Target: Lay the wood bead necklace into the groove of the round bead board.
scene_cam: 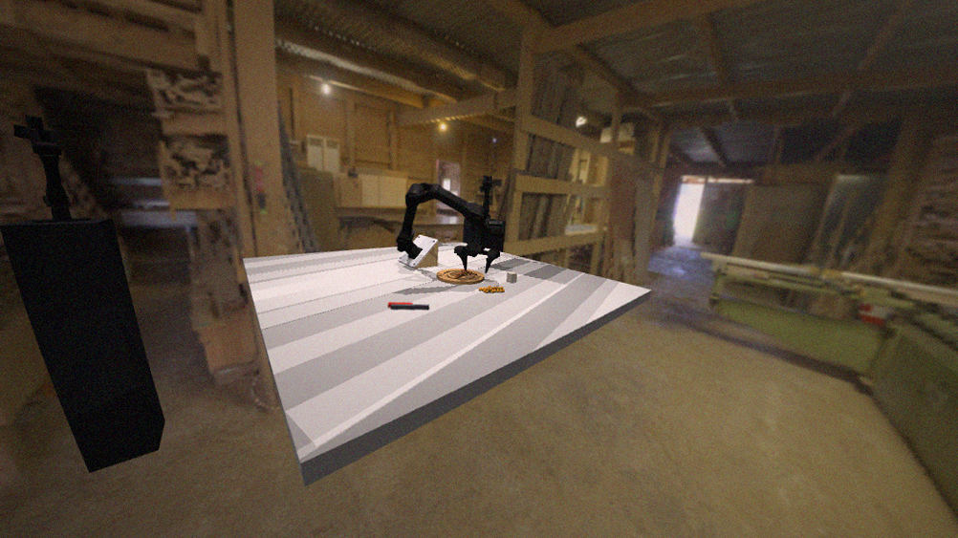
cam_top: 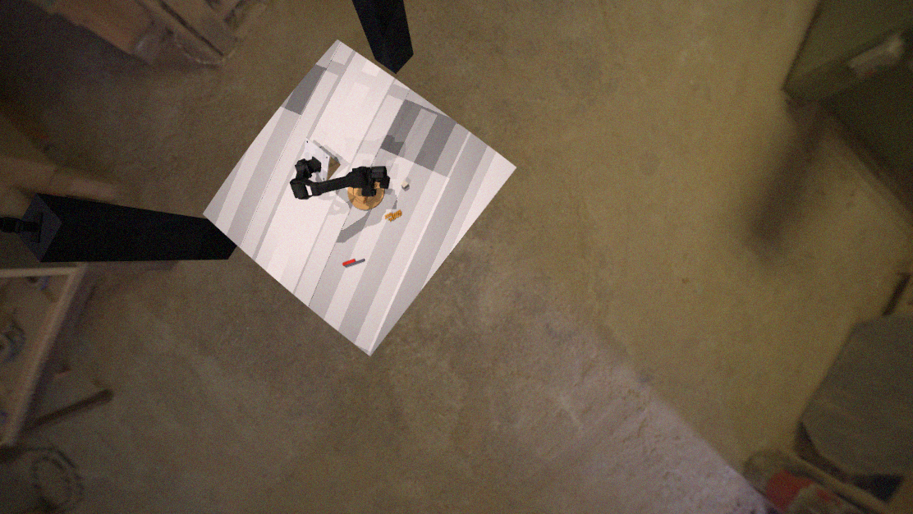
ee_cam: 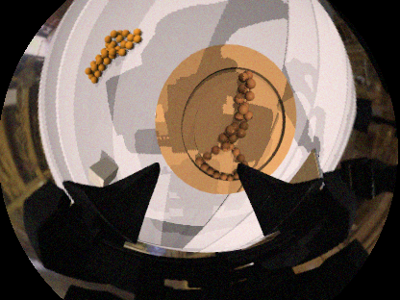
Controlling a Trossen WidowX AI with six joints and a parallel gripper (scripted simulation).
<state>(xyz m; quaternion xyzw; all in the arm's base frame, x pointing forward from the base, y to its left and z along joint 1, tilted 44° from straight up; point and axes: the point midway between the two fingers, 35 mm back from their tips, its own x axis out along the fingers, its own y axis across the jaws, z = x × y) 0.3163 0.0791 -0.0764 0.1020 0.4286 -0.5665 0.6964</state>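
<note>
Now: the small grey cube 12 cm ahead of my gripper tip, 9 cm to the left of it and 1 cm below it. From my gripper tip the other things lie so: black marker: 41 cm to the right, 15 cm ahead, 2 cm below.
</note>
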